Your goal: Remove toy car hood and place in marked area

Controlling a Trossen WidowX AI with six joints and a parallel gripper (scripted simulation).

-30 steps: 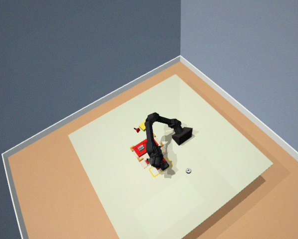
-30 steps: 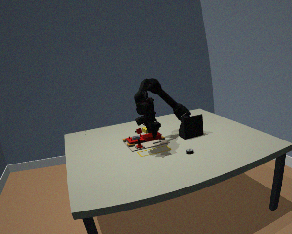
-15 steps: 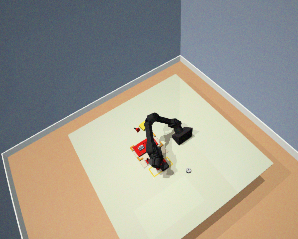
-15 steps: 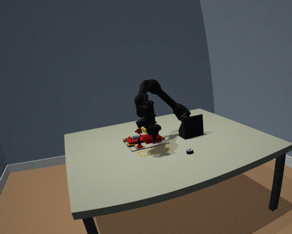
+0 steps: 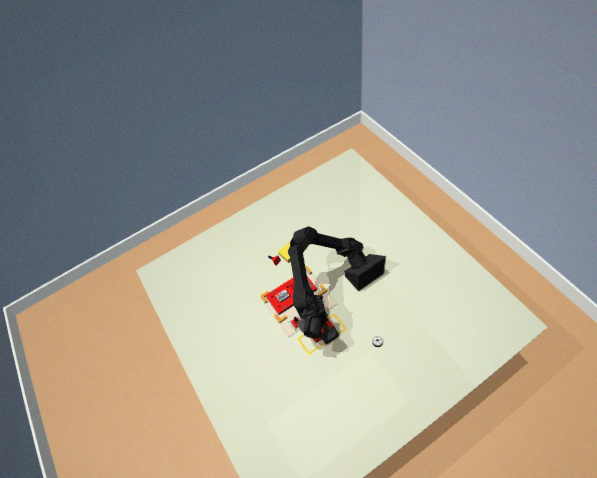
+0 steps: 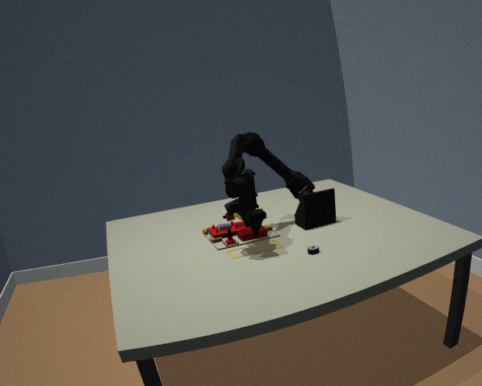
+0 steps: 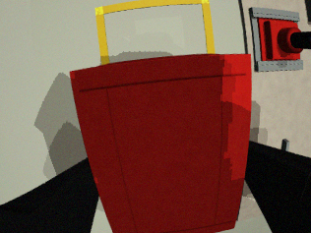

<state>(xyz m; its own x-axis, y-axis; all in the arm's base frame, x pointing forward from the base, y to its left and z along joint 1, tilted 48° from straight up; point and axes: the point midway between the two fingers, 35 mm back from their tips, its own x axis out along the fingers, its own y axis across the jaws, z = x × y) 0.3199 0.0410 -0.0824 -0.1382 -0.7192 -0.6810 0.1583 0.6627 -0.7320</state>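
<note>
Now: the small grey mount 4 cm ahead of my gripper tip, 11 cm to the right of it and 3 cm below it. Round my gripper tip: white wheel: 14 cm behind, 18 cm to the left, 5 cm below; then red hood: 1 cm above; then base plate: 3 cm behind, 20 cm to the right, 5 cm below.
</note>
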